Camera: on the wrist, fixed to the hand. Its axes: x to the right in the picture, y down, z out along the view.
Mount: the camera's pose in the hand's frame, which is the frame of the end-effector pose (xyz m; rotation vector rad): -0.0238 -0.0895 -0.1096 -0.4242 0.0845 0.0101
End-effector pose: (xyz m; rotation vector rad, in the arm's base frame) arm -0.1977 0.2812 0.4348 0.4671 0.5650 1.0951
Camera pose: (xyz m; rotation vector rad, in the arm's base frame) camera -0.2138 0.2329 0.3006 0.0547 0.3884 1.2105
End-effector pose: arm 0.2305 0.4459 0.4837 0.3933 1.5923 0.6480
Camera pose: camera 0.1366 0.3425 0.4509 0.0595 1.4833 0.9955
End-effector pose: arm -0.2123 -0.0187 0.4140 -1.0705 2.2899 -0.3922
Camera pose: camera -0.2131 -0.0549 0.5528 -1.2605 2.5189 0.0618
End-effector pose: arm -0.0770 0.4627 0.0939 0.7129 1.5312 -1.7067
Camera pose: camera -0.1424 0.5774 0.1501 0.5717 1.8651 -1.2928
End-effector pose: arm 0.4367 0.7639 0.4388 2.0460 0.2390 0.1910
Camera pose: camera 0.3799 0.8924 0.4098 1.6203 0.2193 0.3075
